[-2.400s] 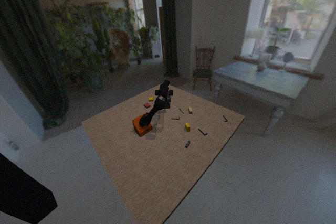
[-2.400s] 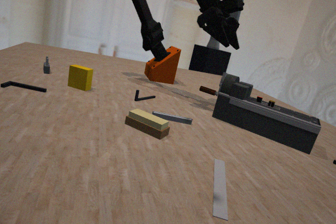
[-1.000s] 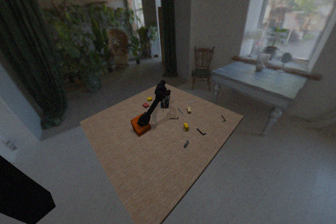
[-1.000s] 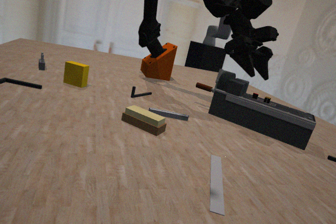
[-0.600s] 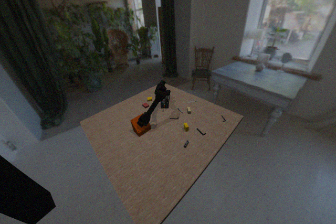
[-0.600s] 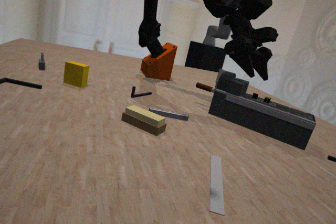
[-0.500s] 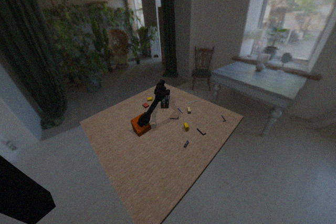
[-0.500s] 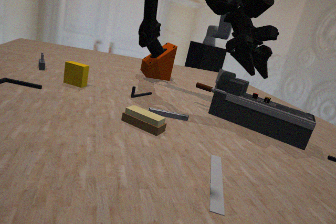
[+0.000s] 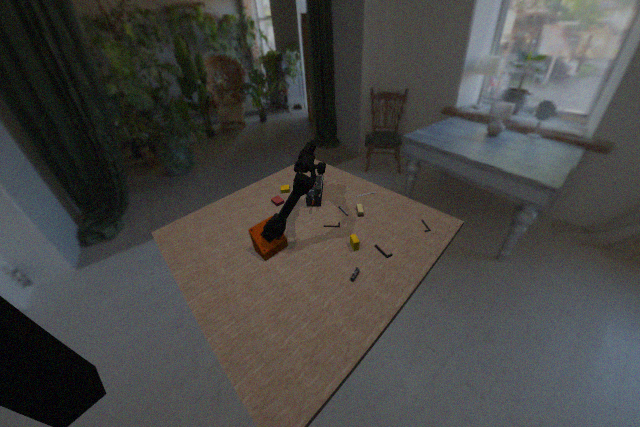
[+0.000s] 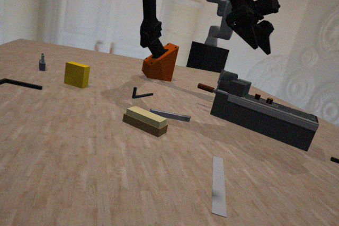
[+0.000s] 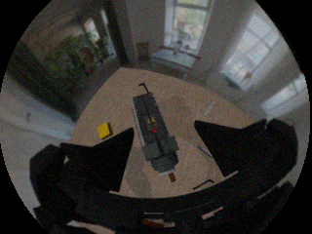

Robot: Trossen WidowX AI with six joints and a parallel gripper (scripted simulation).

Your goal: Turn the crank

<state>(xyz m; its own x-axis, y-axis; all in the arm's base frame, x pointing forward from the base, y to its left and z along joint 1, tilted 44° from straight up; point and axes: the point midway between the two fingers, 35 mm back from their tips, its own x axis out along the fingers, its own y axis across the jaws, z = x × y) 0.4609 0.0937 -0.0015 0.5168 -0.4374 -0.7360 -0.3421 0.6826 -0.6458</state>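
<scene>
Now: the brown crank handle 11 cm behind my gripper tip, 7 cm to the right of it and 14 cm below it. Also, from my gripper tip: red pointer (1 cm ahead, 2 cm to the left, 12 cm below); then red block (17 cm behind, 19 cm to the left, 19 cm below); then grey bar (2 cm behind, 22 cm to the right, 20 cm below).
</scene>
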